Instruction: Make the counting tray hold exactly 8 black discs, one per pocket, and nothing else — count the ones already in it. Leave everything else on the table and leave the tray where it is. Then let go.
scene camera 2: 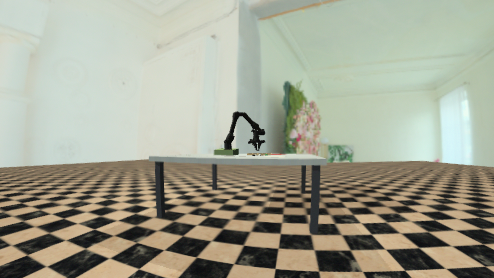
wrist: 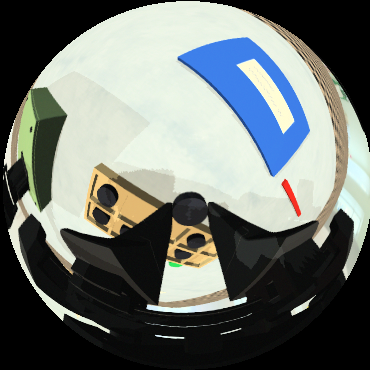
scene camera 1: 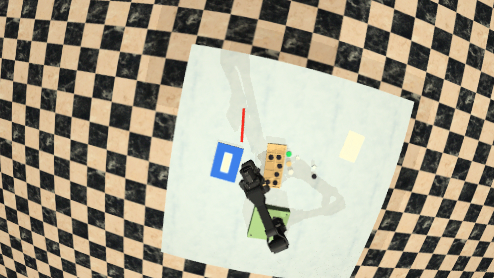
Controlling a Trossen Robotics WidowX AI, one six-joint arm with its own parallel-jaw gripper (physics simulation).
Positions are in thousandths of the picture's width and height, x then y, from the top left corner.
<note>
In view: my gripper (wrist: 512, 561) and a tan counting tray (wrist: 361, 553).
</note>
